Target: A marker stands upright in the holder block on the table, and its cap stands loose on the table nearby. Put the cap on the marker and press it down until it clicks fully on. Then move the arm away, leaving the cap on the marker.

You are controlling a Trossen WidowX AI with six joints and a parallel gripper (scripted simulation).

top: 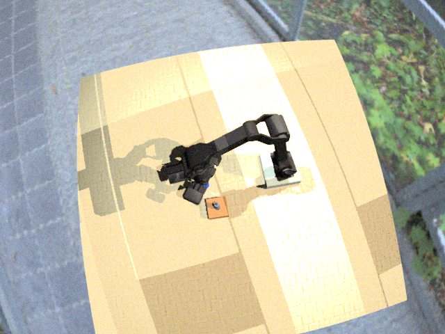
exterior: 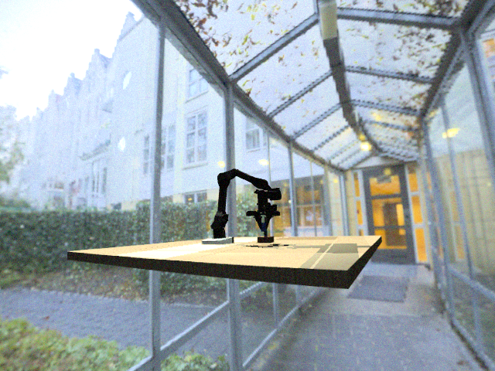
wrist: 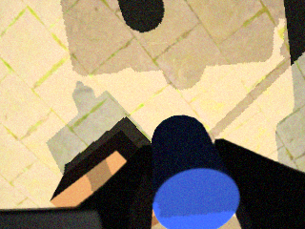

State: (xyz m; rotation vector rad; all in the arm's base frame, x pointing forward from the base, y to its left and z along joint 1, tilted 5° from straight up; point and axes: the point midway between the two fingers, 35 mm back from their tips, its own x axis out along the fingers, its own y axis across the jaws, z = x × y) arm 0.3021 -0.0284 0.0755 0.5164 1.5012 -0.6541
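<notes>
Now: the holder block 20 mm behind my gripper tip, 90 mm to the left of it and 60 mm below it. Round my gripper tip: blue cap (10 mm above).
</notes>
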